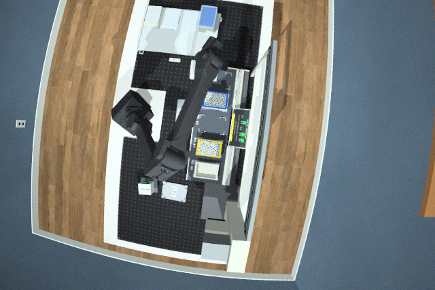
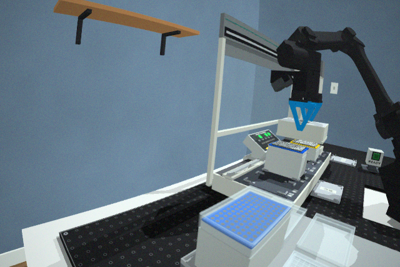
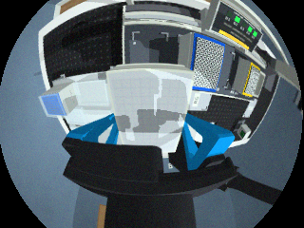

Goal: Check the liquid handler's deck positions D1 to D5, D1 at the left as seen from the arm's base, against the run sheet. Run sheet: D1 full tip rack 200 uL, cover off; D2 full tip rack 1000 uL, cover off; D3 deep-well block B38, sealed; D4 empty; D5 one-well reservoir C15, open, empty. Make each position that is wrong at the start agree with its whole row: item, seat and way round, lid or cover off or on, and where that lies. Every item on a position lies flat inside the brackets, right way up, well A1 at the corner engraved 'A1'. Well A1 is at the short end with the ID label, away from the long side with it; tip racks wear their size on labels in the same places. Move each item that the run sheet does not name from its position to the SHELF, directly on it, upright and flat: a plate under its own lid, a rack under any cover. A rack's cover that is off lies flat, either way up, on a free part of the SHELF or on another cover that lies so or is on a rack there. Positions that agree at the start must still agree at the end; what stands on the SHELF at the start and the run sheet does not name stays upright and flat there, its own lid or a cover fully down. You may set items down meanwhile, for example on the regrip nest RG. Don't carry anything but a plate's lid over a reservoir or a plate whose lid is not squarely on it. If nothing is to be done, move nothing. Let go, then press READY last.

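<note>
Now: the blue-rimmed tip rack 4 cm ahead of my hand, 14 cm to the right of it and 12 cm below it. From my hand the other things lie so: regrip nest 12 cm behind, 18 cm to the right, 24 cm below; then frame post 26 cm ahead, 3 cm to the left, 1 cm below; then white deep-well block 1 cm below.
</note>
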